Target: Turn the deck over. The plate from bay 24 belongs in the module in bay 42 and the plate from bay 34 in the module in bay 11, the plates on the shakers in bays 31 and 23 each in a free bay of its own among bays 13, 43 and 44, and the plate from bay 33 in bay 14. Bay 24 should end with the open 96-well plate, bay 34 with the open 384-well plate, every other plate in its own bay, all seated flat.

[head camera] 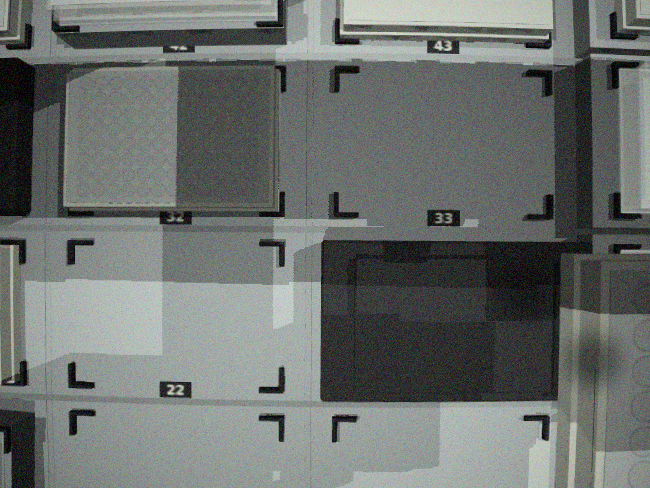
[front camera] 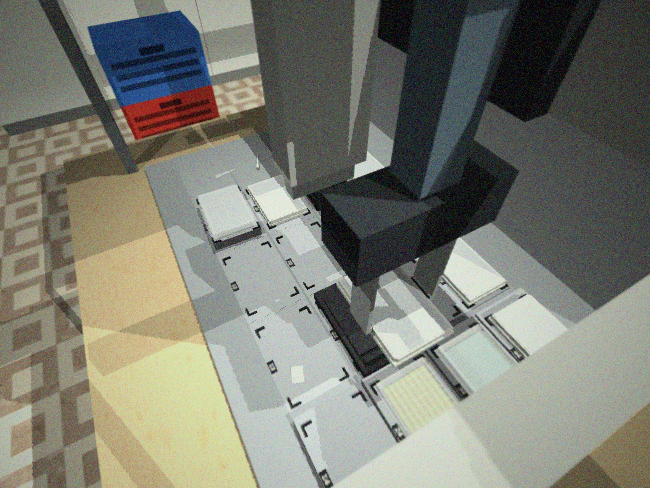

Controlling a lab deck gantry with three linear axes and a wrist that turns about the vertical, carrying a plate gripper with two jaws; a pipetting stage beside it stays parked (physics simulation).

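Places are measured from the robot's base along level axes (x right, y ahead, z up), in metres.
Pixels of known places: gripper, fingertip midpoint: [front camera: 392,305]; robot's base, origin of the base link: [front camera: 199,207].
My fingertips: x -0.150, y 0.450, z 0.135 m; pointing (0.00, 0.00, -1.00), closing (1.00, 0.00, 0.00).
Observation:
Ahead of a thing's pixels: the offset from my fingertips to its top centre. "spot": to the spot under its first point.
My gripper [front camera: 397,314] is shut on a pale plate with round wells @(dx +0.000, dy +0.001, dz +0.007 m) [front camera: 412,336] [head camera: 624,367], held level above the deck; its far part is outside the head view. A yellowish open 96-well plate @(dx +0.000, dy +0.106, dz -0.106 m) [front camera: 414,391] sits in bay 24 and a pale blue 384-well plate @(dx -0.107, dy +0.106, dz -0.106 m) [front camera: 475,357] in bay 34. The shaker in bay 23 @(dx -0.001, dy -0.054, dz -0.104 m) [front camera: 346,325] [head camera: 441,325] carries no plate. Bay 33 @(spot: dx -0.108, dy -0.060, dz -0.134 m) [head camera: 441,141], bay 13 @(spot: dx +0.086, dy -0.067, dz -0.134 m) [front camera: 309,341] and bay 14 @(spot: dx +0.101, dy +0.067, dz -0.120 m) [front camera: 346,425] are empty. White plates sit in bay 43 @(spot: dx -0.224, dy -0.038, dz -0.120 m) [front camera: 475,270] [head camera: 446,13] and bay 44 @(spot: dx -0.214, dy +0.077, dz -0.106 m) [front camera: 527,320]. Bay 11's module bears a white plate @(dx +0.108, dy -0.384, dz -0.101 m) [front camera: 228,207].
A plate @(dx -0.107, dy -0.222, dz -0.120 m) [head camera: 173,136] is in bay 32, and another plate @(spot: dx -0.173, dy -0.217, dz -0.106 m) [head camera: 168,10] is on the raised module at bay 42. A white plate @(dx +0.000, dy -0.386, dz -0.120 m) [front camera: 280,202] is in bay 21. The dark shaker edge @(spot: dx -0.106, dy -0.313, dz -0.116 m) [head camera: 13,136] shows at bay 31. The grey pipetting stage [front camera: 315,94] hangs beside the gripper arm.

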